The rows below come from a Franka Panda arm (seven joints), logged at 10 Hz.
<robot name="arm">
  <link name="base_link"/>
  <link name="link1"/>
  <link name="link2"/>
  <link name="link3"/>
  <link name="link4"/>
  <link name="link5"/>
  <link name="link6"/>
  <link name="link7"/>
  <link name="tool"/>
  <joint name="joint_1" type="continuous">
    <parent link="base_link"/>
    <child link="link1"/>
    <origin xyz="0 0 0.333" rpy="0 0 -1.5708"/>
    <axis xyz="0 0 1"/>
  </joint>
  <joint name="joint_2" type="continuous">
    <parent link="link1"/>
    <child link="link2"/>
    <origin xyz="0 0 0" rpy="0 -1.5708 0"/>
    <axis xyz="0 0 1"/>
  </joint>
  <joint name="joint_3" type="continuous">
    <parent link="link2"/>
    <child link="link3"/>
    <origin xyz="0.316 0 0" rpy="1.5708 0 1.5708"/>
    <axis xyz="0 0 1"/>
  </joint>
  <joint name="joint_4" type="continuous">
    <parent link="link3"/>
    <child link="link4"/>
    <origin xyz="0.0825 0 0" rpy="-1.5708 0 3.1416"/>
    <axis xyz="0 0 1"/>
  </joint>
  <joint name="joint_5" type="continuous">
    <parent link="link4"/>
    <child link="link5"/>
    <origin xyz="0.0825 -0.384 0" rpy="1.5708 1.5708 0"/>
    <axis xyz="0 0 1"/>
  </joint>
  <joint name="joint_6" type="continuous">
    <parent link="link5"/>
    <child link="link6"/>
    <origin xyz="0 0 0" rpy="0 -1.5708 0"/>
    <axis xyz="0 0 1"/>
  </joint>
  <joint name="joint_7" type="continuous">
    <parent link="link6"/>
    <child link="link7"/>
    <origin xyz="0 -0.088 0" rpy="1.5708 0 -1.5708"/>
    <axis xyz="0 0 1"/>
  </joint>
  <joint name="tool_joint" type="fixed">
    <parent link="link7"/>
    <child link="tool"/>
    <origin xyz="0 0 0.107" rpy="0 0 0"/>
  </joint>
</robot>
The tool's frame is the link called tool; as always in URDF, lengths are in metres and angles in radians. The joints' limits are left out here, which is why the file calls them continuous.
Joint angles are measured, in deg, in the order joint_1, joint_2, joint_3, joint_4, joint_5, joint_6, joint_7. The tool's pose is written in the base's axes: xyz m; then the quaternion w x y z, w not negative. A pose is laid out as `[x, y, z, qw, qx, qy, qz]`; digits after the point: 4 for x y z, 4 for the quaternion.
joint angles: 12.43, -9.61, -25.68, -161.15, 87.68, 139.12, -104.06
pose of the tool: [0.3420, -0.0675, 0.2331, 0.3060, -0.8980, -0.1024, -0.2992]
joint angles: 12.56, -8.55, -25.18, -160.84, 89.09, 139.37, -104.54
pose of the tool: [0.3431, -0.0655, 0.2290, 0.3038, -0.8999, -0.0982, -0.2970]
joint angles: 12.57, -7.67, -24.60, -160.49, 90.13, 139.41, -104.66
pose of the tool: [0.3447, -0.0633, 0.2262, 0.3036, -0.9011, -0.0947, -0.2948]
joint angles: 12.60, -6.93, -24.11, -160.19, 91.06, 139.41, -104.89
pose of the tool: [0.3462, -0.0612, 0.2237, 0.3035, -0.9018, -0.0925, -0.2934]
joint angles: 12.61, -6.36, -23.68, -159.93, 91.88, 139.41, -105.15
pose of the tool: [0.3476, -0.0593, 0.2220, 0.3033, -0.9021, -0.0911, -0.2931]
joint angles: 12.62, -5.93, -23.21, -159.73, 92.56, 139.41, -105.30
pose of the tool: [0.3488, -0.0570, 0.2207, 0.3036, -0.9023, -0.0904, -0.2925]
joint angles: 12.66, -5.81, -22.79, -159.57, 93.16, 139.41, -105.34
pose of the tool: [0.3502, -0.0546, 0.2210, 0.3045, -0.9017, -0.0898, -0.2935]
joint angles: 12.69, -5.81, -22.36, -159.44, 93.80, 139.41, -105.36
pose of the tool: [0.3516, -0.0521, 0.2218, 0.3057, -0.9008, -0.0889, -0.2954]
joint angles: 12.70, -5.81, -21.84, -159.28, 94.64, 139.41, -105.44
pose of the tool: [0.3534, -0.0492, 0.2228, 0.3071, -0.8996, -0.0874, -0.2980]
